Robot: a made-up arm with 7 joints.
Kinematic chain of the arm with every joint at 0, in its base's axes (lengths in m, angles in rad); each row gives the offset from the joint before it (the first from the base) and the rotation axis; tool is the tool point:
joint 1: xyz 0 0 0.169 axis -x
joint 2: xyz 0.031 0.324 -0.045 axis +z
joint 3: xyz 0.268 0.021 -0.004 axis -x
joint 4: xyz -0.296 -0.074 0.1 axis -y
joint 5: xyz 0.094 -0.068 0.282 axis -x
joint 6: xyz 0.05 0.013 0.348 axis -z
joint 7: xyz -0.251 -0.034 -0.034 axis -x
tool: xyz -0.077 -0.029 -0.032
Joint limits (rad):
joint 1: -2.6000..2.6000
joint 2: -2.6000..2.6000
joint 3: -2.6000..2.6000
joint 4: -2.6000..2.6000
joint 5: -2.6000..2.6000
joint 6: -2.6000..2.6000
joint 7: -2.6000..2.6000
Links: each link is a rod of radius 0.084 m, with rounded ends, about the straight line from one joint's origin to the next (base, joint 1, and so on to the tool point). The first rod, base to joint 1, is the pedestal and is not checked.
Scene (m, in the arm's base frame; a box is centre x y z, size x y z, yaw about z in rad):
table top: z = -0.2
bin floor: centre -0.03 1 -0.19 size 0.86 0.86 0.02 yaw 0.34
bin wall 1: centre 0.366 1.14 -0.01 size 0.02 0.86 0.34 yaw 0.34
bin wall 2: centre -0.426 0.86 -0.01 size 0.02 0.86 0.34 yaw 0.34
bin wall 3: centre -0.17 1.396 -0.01 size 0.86 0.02 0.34 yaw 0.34
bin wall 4: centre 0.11 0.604 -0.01 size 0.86 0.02 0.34 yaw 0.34
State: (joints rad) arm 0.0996 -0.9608 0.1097 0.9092 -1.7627 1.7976 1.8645
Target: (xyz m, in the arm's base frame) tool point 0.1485 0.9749 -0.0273
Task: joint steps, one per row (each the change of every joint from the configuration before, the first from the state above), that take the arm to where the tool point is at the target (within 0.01 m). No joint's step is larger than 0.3 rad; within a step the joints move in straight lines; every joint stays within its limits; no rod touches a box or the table.
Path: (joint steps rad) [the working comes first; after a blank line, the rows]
Joints at the target: -0.3027 -2.1917 -0.7533 1.8351 -1.5067 0.8986 1.6384
Straight joint move there: touches bin wall 2.

1: -0.1539 -0.2570 -0.1584 0.1704 0.0547 -0.1893 -0.0496
2: -0.1539 -0.2569 -0.1585 0.1704 0.0547 -0.1894 -0.0496
3: -0.1538 -0.2570 -0.1584 0.1704 0.0548 -0.1893 -0.0496
4: -0.1539 -0.2570 -0.1584 0.1704 0.0547 -0.1894 -0.0496
5: -0.1539 -0.2570 -0.1585 0.1704 0.0547 -0.1893 -0.0496
6: 0.1835 0.0270 -0.0354 0.0369 -0.0088 0.0238 0.0110
7: 0.1836 0.0270 -0.0354 0.0370 -0.0088 0.0239 0.0109

